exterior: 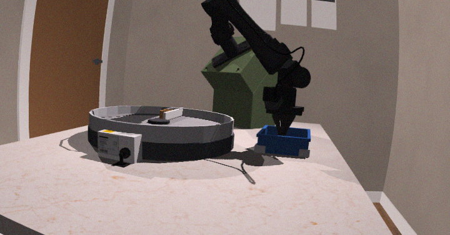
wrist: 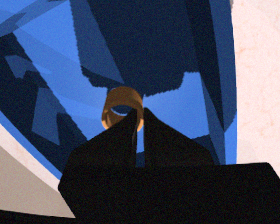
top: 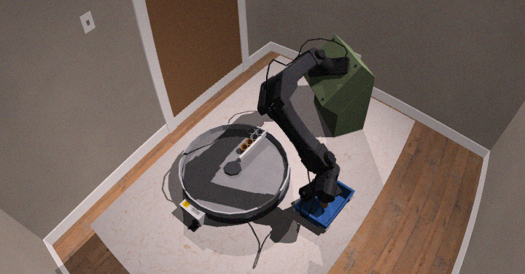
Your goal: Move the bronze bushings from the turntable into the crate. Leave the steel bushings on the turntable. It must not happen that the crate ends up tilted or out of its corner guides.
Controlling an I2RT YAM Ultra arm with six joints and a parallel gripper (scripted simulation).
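Now: the blue crate 10 mm to the left of my hand, 10 mm below it and 10 mm ahead of it. Also, from my hand: grey turntable 360 mm to the right, 30 mm behind, 20 mm above.
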